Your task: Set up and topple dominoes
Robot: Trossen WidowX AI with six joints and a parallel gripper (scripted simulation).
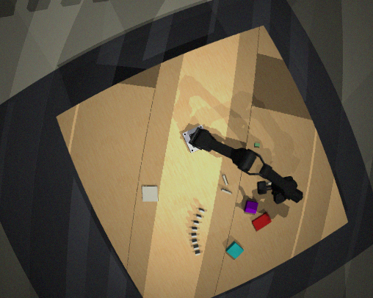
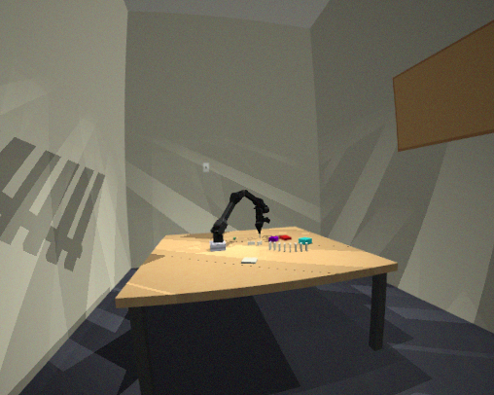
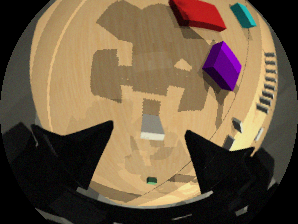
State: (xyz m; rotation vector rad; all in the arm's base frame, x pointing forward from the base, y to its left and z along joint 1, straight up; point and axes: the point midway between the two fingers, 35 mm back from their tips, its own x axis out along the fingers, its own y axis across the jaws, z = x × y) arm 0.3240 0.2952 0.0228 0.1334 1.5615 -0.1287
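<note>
My gripper tip is now 120 mm to the left of the purple block, 90 mm short of it and 30 mm above it. Also, from my gripper tip: cyan block 290 mm ahead, 270 mm to the right, 20 mm below; then red block 190 mm ahead, 90 mm to the right, 30 mm below; then small green cube 210 mm behind, 30 mm below.
</note>
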